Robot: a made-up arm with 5 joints.
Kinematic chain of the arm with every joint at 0, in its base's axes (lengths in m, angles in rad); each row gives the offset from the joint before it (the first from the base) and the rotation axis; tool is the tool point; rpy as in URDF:
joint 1: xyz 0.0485 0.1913 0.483 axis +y
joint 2: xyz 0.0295 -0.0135 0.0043 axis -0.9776 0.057 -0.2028
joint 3: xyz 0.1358 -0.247 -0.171 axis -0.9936 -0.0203 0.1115
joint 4: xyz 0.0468 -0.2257 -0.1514 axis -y
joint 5: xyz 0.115 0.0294 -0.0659 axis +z
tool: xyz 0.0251 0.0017 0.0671 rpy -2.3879 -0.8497 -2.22
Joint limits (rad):
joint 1: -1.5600..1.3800
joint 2: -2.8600..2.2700
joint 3: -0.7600..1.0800
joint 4: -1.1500..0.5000
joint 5: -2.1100..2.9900
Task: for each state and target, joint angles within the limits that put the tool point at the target. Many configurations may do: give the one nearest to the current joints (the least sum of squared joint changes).
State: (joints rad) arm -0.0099 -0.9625 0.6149 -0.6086 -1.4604
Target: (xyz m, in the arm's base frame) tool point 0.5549 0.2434 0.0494
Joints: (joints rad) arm -0.1557 -1.2300 0.6221 -0.5121 -1.4826
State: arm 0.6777 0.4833 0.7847 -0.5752 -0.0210
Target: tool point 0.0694 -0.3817 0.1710
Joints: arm 1.3800 0.4303 0.3396 -0.0358 0.2555
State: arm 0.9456 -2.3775 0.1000 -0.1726 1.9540
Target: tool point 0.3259 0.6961 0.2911
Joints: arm 1.1729 -2.7067 0.2331 -0.0400 1.8828
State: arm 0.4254 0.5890 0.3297 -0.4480 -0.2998
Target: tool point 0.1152 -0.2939 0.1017
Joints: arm 0.9950 0.0322 0.5233 0.2767 -0.1772
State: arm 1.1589 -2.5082 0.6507 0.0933 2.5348
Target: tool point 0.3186 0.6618 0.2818
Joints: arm 0.9875 -2.7720 0.6411 0.1679 2.5159
